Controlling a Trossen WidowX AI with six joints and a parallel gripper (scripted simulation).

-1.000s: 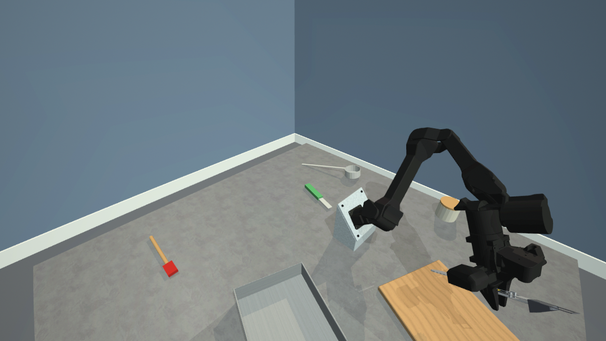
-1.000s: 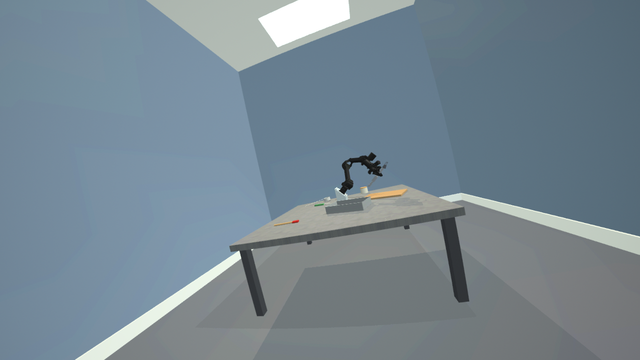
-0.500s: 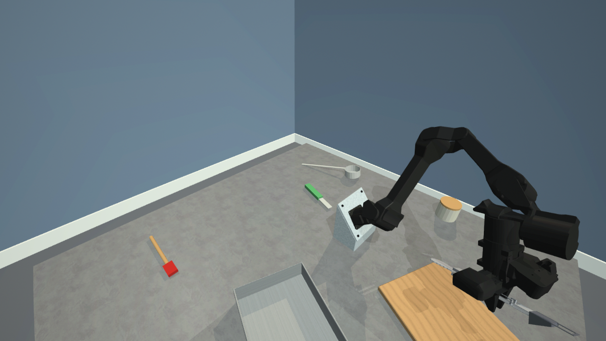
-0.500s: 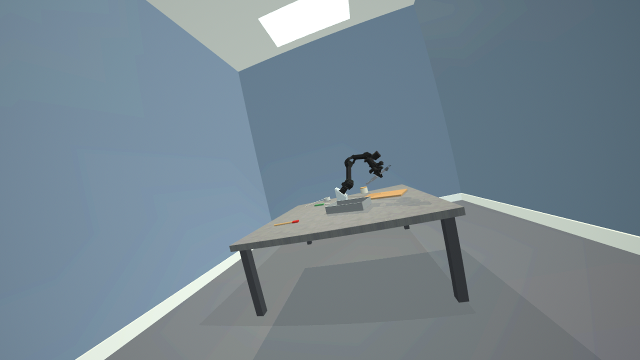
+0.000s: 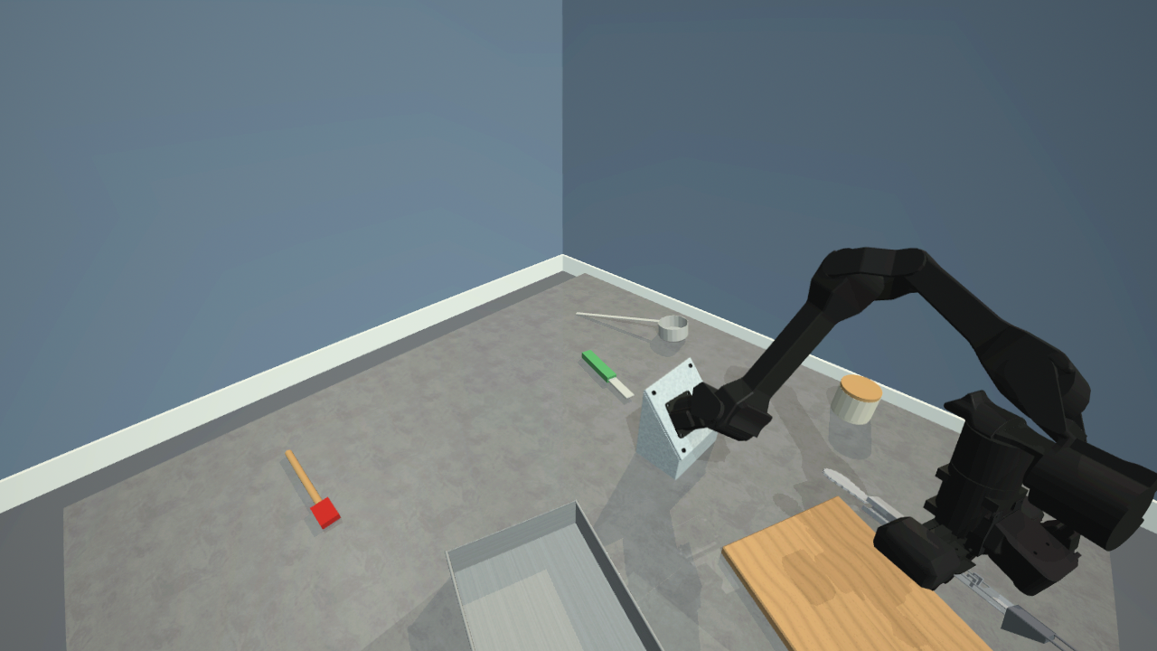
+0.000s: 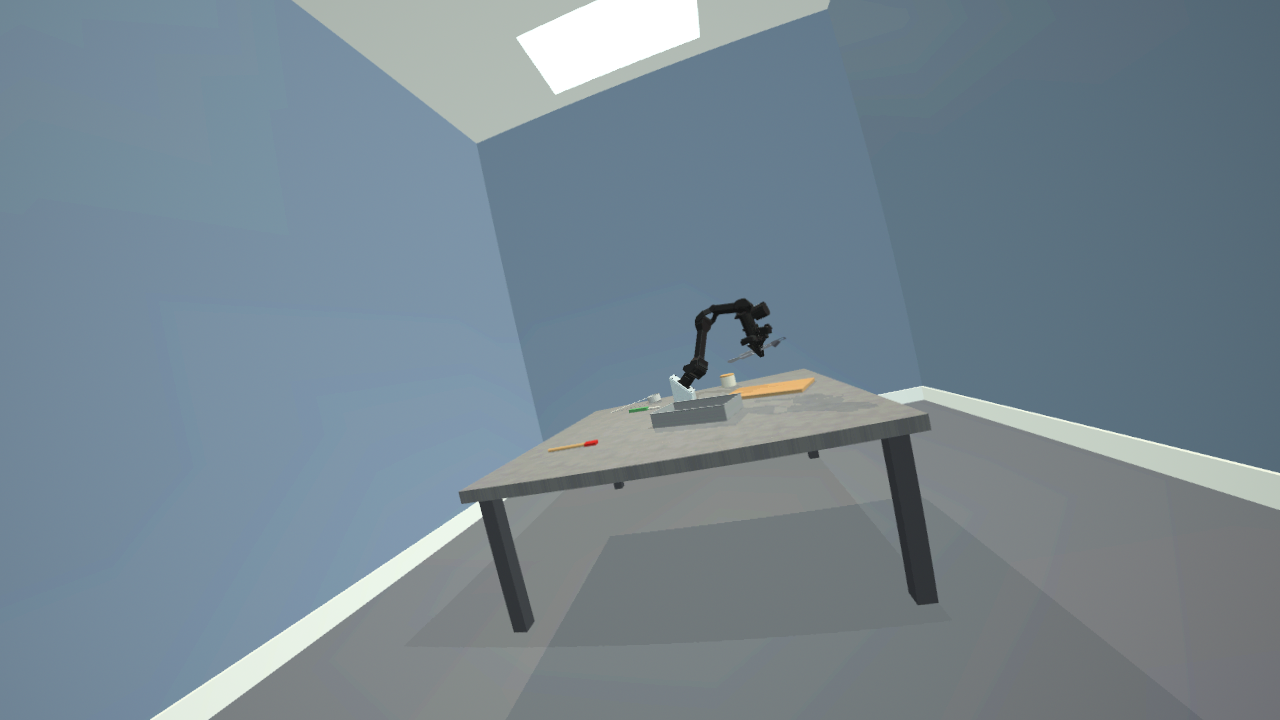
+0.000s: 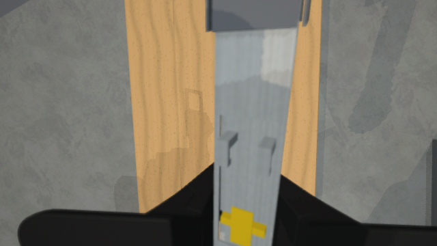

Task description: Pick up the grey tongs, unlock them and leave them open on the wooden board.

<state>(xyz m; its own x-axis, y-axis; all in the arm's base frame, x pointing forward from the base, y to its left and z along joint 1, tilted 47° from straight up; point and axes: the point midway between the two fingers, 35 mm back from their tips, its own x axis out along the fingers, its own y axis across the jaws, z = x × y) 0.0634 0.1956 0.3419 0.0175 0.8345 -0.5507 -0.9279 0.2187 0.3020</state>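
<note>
The wooden board lies 1 cm behind my gripper tip, 1 cm to the right of it and 15 cm below it. From my gripper tip the other things lie so: wooden lid: 44 cm behind, 21 cm to the right, 12 cm below; then yellow lock piece: 1 cm to the right, 4 cm above; then roasting tin: 31 cm ahead, 28 cm to the right, 13 cm below.
</note>
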